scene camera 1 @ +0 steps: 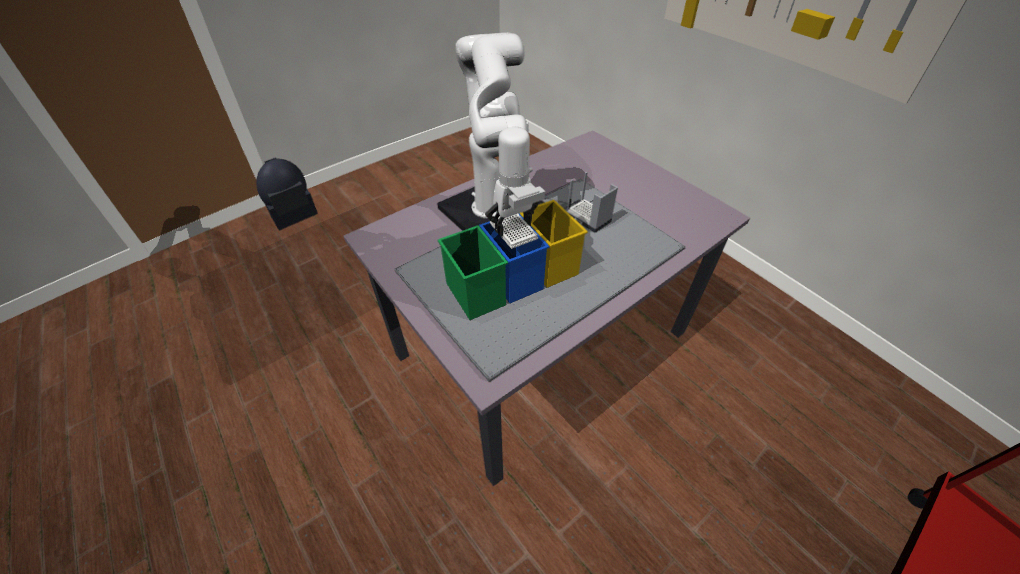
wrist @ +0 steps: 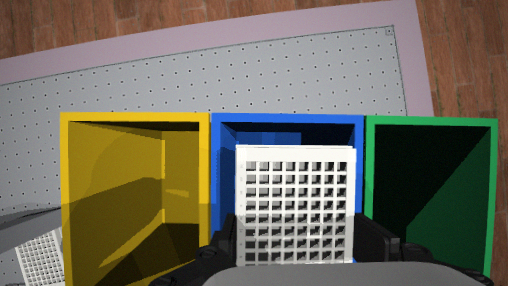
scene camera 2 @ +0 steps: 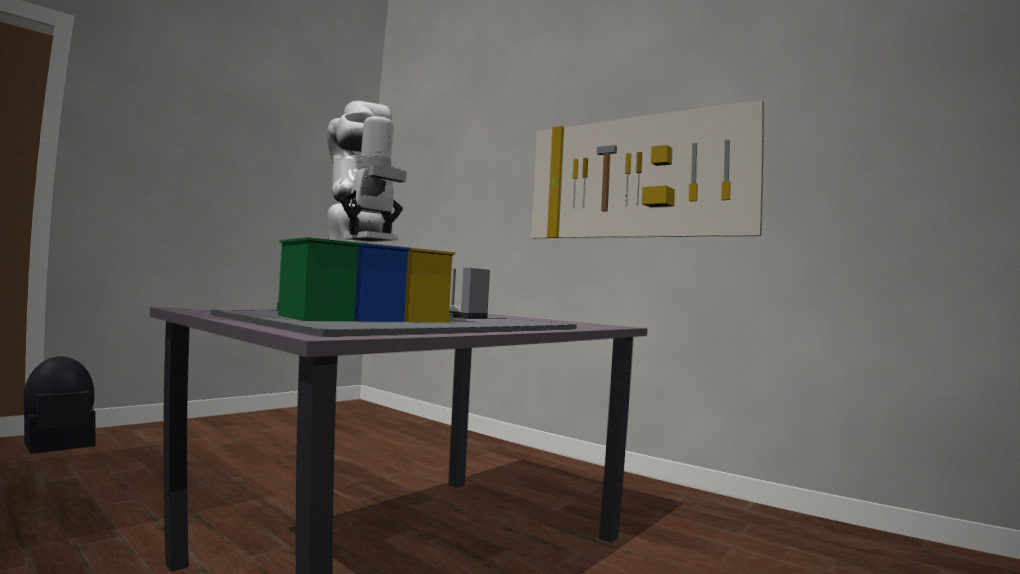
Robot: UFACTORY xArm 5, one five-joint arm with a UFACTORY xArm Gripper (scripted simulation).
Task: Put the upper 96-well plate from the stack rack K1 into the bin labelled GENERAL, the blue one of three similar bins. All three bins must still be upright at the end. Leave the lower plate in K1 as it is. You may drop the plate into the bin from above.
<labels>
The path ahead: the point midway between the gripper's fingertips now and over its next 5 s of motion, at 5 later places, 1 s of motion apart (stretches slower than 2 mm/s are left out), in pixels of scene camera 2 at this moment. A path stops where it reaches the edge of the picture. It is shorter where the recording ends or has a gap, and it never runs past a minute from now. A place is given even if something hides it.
My gripper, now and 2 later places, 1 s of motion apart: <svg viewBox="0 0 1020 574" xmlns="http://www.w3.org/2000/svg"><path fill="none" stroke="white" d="M370 236L370 237L371 222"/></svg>
</labels>
